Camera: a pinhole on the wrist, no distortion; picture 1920 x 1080 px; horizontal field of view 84.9 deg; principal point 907.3 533.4 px. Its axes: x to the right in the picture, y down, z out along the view. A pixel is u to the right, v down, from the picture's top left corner.
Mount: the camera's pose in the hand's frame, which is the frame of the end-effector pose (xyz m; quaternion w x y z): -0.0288 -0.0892 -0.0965 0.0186 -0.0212 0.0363 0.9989
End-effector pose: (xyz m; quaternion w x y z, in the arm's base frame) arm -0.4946 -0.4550 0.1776 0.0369 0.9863 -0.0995 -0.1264
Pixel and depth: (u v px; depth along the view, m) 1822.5 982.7 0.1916
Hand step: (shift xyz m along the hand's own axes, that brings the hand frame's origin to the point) -0.2066 -0.1510 0.0930
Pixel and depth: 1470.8 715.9 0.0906
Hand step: -0.0817 -0.0965 -0.0072
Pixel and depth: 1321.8 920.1 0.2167
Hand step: -0.1262 -0.1498 0.1214
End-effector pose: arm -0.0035 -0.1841 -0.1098 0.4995 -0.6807 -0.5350 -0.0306
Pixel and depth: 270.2 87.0 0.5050
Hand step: 0.2649 0.1510 0.4047
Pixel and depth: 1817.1 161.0 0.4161
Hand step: -0.4003 0.1013 0.2918
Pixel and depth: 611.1 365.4 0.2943
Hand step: 0.0439 -0.0236 0.1970
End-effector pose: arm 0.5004 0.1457 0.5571 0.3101 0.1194 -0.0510 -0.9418
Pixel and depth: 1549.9 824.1 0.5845
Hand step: -0.4164 -0.1950 0.4819
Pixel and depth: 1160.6 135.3 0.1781
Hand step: -0.0764 -0.0073 0.0742
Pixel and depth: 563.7 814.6 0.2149
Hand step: 0.0304 -0.1333 0.1248
